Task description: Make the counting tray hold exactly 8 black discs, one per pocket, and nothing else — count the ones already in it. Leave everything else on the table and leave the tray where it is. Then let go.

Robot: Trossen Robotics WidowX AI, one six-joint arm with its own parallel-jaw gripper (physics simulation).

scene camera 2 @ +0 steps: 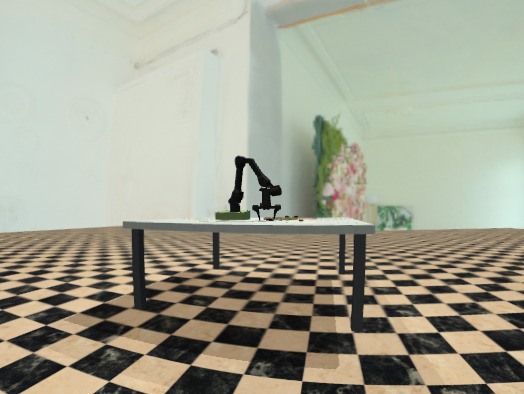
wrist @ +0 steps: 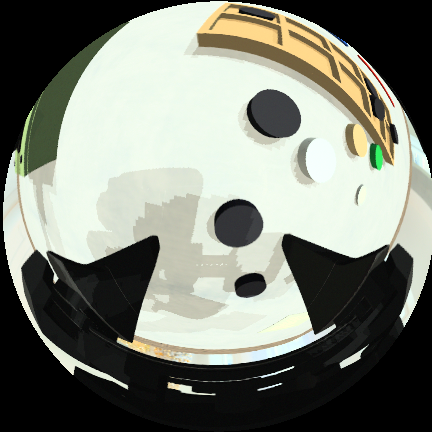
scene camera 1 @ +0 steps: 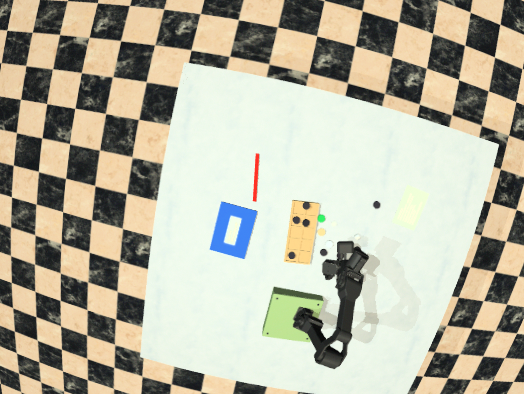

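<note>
The wooden counting tray [scene camera 1: 301,243] [wrist: 225,42] has black discs in several pockets: one [scene camera 1: 306,205] at the far end, two [scene camera 1: 296,220] [scene camera 1: 306,223] side by side below it, one [scene camera 1: 291,255] at the near left. A loose black disc [scene camera 1: 323,252] [wrist: 274,113] lies right of the tray. Another loose black disc [scene camera 1: 376,204] lies farther right. My gripper [scene camera 2: 266,219] [wrist: 221,241] is open and empty, pointing down low over the table. In the wrist view one black disc [wrist: 238,223] lies near the line between the fingertips, another [wrist: 250,285] beyond it. The arm hides both in scene camera 1.
A green disc [scene camera 1: 321,218] [wrist: 376,156], tan disc [scene camera 1: 321,231] [wrist: 357,140] and white disc [scene camera 1: 328,244] [wrist: 320,160] lie by the tray's right side. A blue frame [scene camera 1: 220,230] and red bar [scene camera 1: 256,177] lie left. A pale mat [scene camera 1: 411,207] lies right.
</note>
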